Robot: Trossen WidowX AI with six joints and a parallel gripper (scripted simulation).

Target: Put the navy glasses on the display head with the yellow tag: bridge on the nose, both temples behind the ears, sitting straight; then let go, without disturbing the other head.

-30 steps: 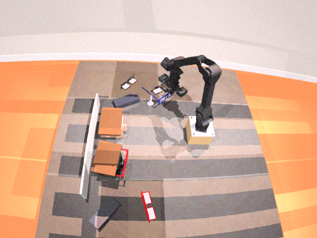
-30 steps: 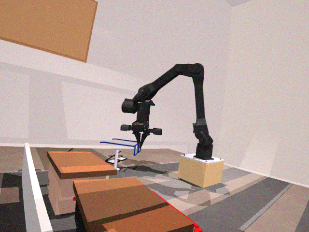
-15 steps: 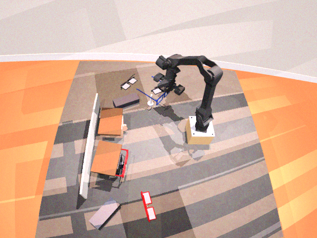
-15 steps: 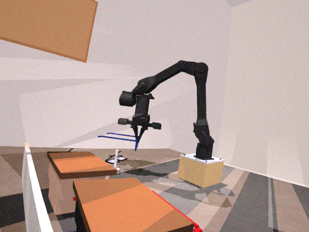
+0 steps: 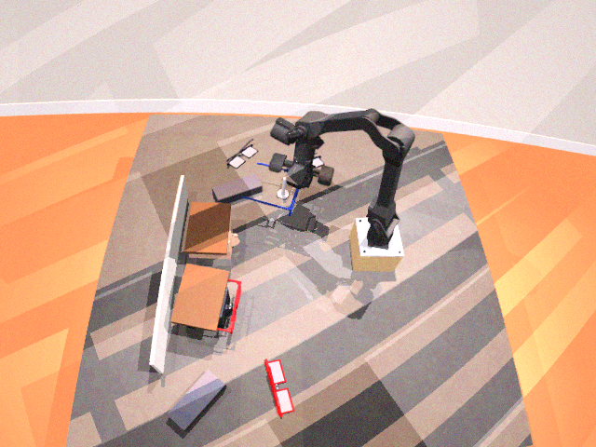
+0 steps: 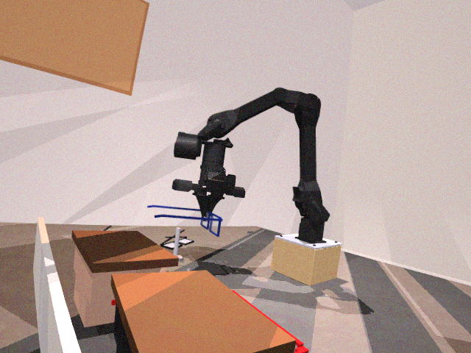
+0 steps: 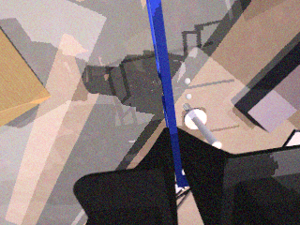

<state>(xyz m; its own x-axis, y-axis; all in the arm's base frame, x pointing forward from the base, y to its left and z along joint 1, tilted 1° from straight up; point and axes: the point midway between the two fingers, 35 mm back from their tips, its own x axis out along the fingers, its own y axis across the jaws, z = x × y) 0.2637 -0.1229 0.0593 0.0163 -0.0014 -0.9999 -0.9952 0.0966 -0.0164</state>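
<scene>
The white post stand lies 9 cm below my gripper tip, 5 cm to the right of it and 5 cm ahead of it. Also, from my gripper tip: white upright panel (32 cm to the left, 32 cm ahead, 6 cm below).
</scene>
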